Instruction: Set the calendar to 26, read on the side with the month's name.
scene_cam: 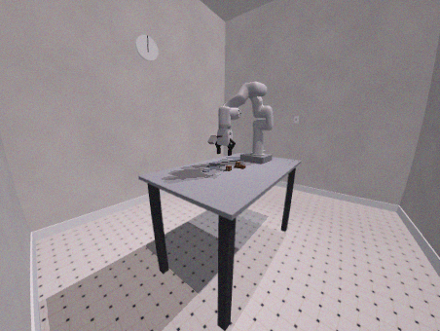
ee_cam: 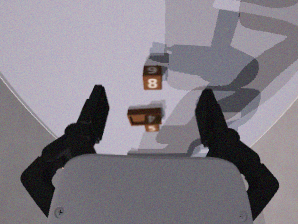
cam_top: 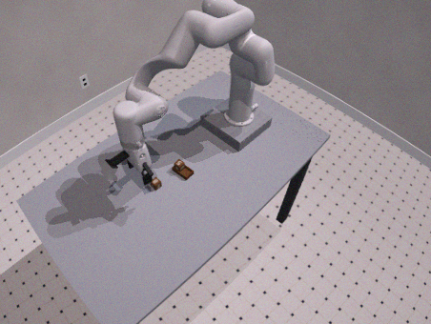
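The brown wooden tray is 170 mm behind my hand and 120 mm below it. Also, from my hand: brown cube (110 mm below, 50 mm behind).
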